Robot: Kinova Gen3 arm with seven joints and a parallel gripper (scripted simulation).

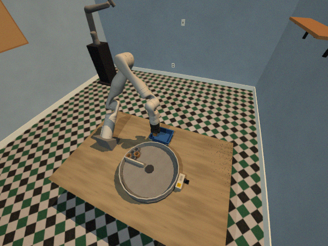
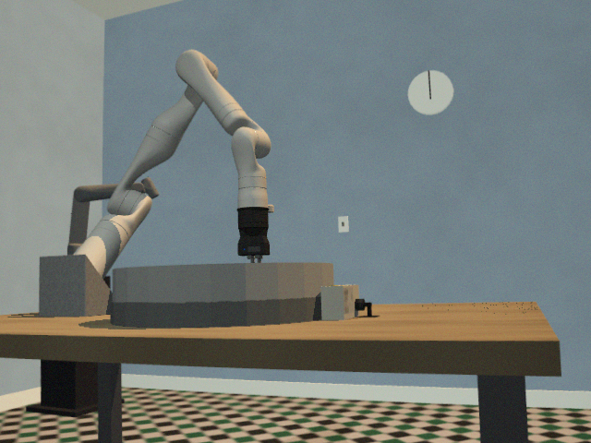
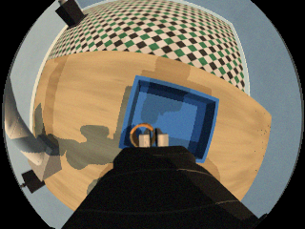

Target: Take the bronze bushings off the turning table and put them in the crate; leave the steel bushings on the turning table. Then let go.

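Now: hand 60 mm above the blue crate, 30 mm to the right of it and 30 mm short of it. Round my hand: grey turning table (300 mm to the right, 100 mm ahead, 30 mm below).
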